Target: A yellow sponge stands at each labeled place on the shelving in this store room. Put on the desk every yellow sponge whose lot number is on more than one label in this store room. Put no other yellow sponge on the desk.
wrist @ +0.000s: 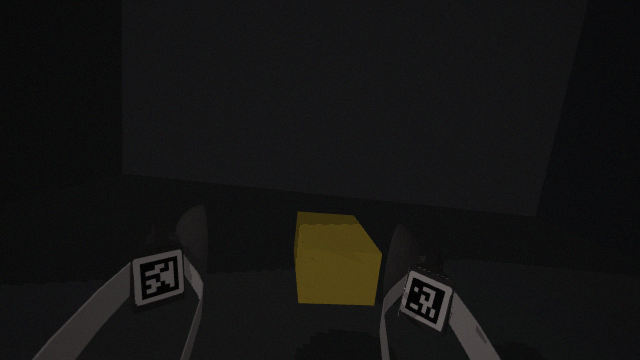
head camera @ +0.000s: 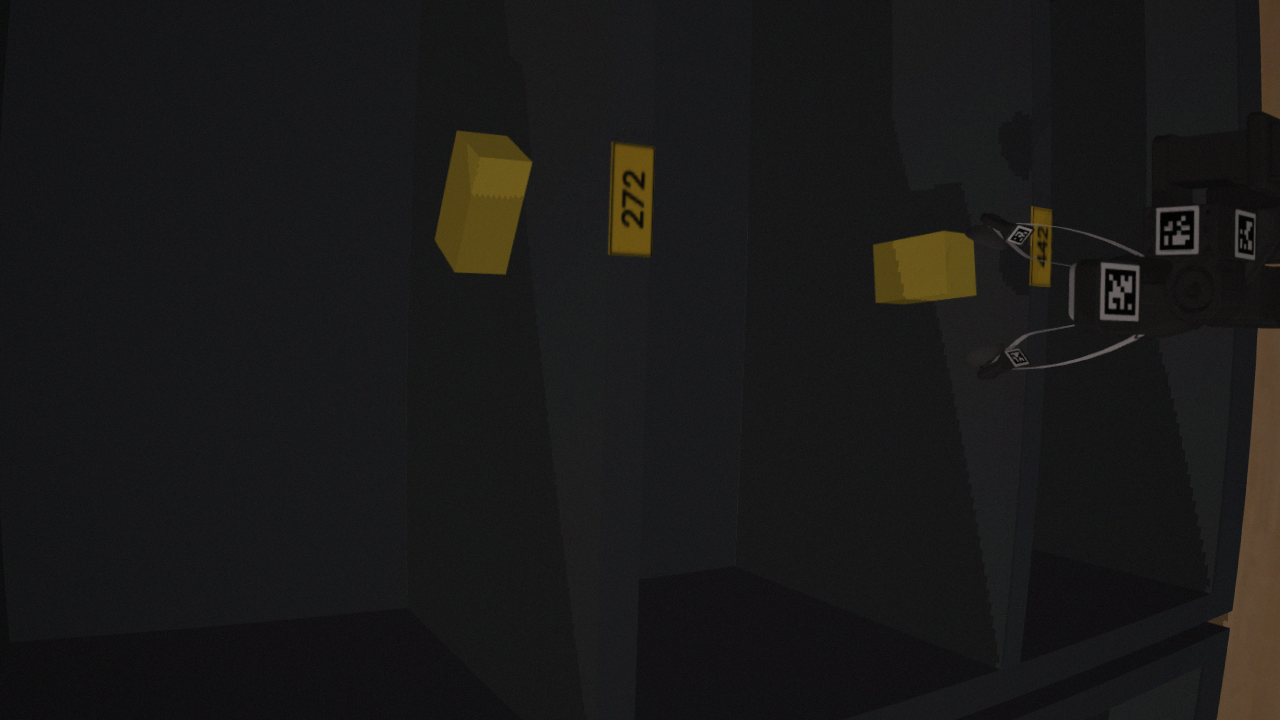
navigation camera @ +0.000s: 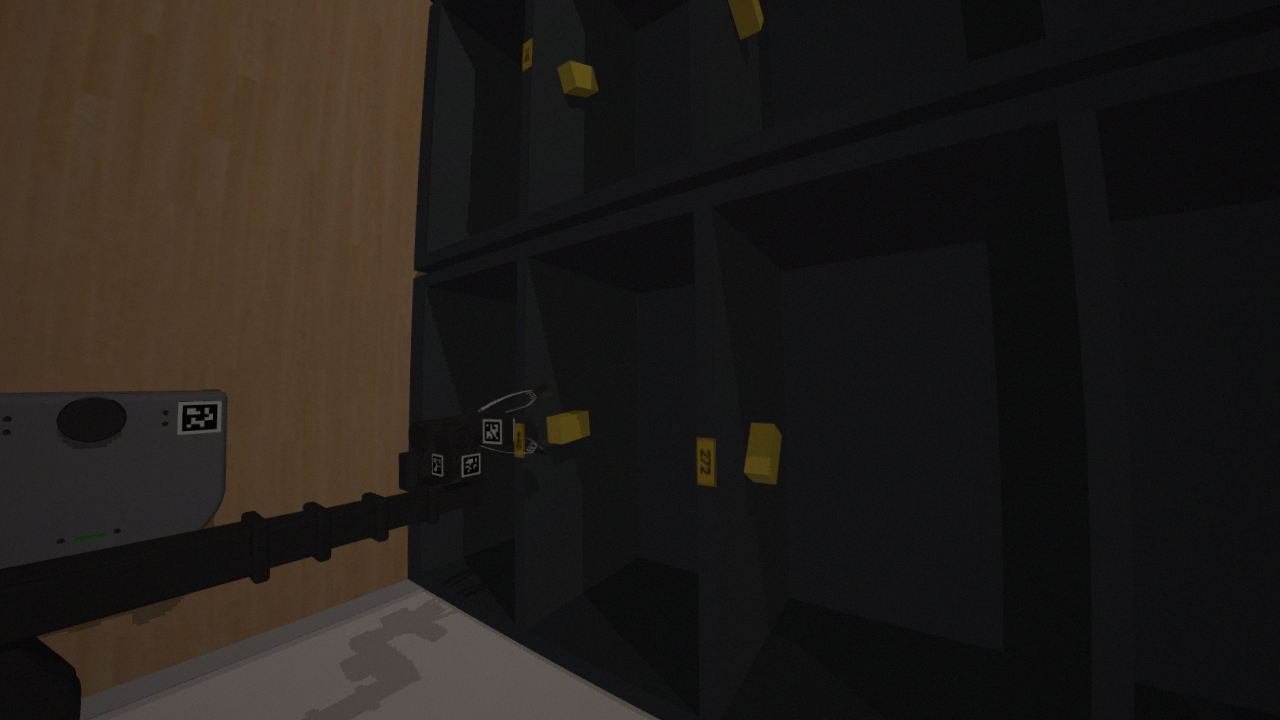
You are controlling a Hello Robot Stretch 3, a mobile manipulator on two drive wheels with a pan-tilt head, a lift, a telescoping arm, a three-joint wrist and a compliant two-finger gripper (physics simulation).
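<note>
A yellow sponge stands on the low shelf behind the label 442. My gripper is open at this shelf, its fingertips just short of the sponge, one towards each side. In the wrist view the sponge lies closer to the right finger, with a gap on the left. Another yellow sponge stands on the shelf above, behind the label 272. The desk does not show.
The dark shelving shows sideways in the head and navigation views. The neighbouring unit holds a yellow sponge by an unreadable label, and another sponge higher up. A pale wall stands beside the shelving, near the arm.
</note>
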